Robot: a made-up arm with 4 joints.
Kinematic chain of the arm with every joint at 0, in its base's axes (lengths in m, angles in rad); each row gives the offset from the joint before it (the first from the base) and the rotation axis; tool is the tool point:
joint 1: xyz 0 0 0.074 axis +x
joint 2: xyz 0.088 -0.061 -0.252 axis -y
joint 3: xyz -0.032 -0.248 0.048 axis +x
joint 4: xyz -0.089 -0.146 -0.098 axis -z
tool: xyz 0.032 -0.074 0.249
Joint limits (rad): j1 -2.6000..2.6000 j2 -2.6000..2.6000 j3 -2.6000..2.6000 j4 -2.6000..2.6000
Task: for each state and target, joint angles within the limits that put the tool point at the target. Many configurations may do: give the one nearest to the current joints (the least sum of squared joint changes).
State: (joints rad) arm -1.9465 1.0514 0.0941 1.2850
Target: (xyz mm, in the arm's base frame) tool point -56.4 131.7 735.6
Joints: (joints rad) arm -2.3431 1.0533 0.5470 1.0879
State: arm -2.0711 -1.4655 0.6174 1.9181
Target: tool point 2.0 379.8 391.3
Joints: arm -2.5688 -1.4259 1.3249 1.9709
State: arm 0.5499 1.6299 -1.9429 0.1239
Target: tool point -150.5 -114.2 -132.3
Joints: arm 0.0131 1.0323 -1.7769 -0.0998
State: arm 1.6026 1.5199 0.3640 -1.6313
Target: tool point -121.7 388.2 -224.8
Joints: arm 1.8856 1.4377 -0.0560 -1.7117
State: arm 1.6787 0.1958 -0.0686 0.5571
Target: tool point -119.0 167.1 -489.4
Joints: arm 1.5216 0.5636 0.1699 0.7017
